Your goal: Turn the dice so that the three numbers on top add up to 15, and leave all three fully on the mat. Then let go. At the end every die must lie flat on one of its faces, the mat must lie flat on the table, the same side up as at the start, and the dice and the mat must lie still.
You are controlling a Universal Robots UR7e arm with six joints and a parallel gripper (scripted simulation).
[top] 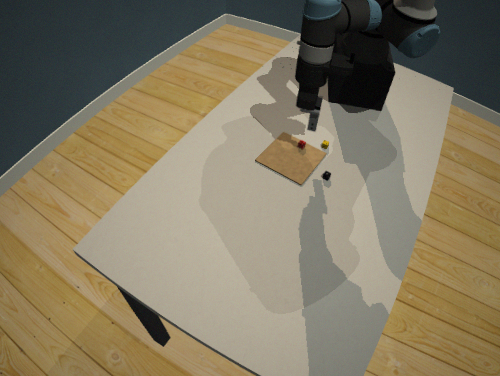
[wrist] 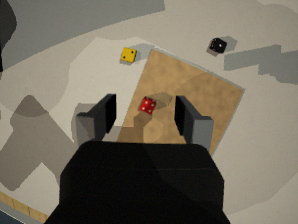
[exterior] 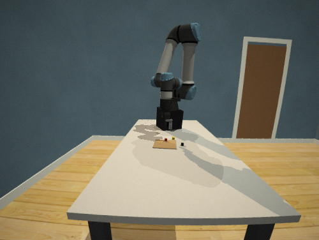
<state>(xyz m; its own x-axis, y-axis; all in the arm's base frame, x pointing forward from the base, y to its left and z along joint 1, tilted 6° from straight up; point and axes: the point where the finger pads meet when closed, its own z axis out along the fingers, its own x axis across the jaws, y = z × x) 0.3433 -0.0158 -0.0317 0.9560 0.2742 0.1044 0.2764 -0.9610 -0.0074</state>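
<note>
My hand is 10 cm above the yellow die, 4 cm to the right of it and 4 cm past it. Round my hand: black die: 10 cm below, 9 cm to the left, 7 cm ahead; red die: 10 cm below, 2 cm to the right, 1 cm ahead; brown mat: 11 cm below, 6 cm ahead, 2 cm to the right.
</note>
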